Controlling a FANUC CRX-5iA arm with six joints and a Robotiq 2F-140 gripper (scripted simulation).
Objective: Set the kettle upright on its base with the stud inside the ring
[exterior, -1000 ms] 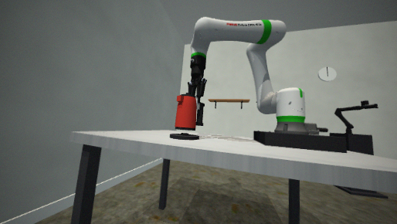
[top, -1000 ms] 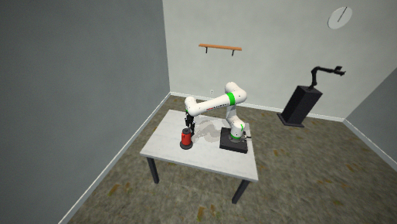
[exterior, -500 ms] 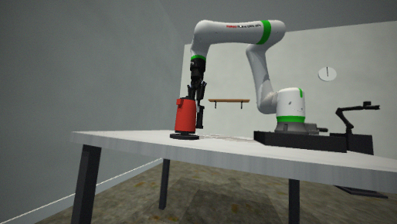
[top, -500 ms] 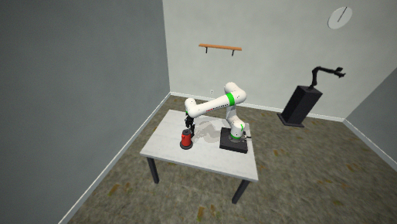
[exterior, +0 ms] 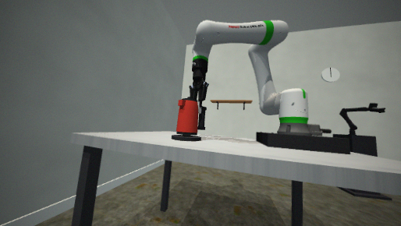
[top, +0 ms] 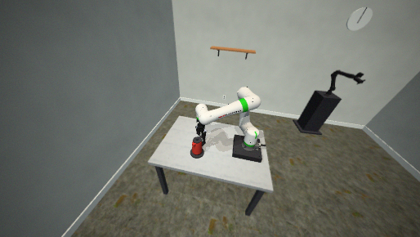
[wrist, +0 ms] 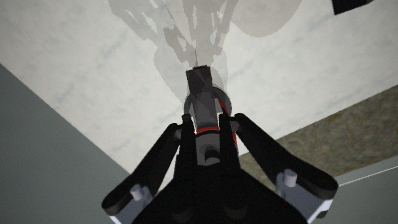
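Right now the red kettle is 1 cm ahead of my hand, 2 cm to the left of it and 5 cm below it. From my hand the other things lie so: round black base 3 cm ahead, 5 cm to the left, 16 cm below.
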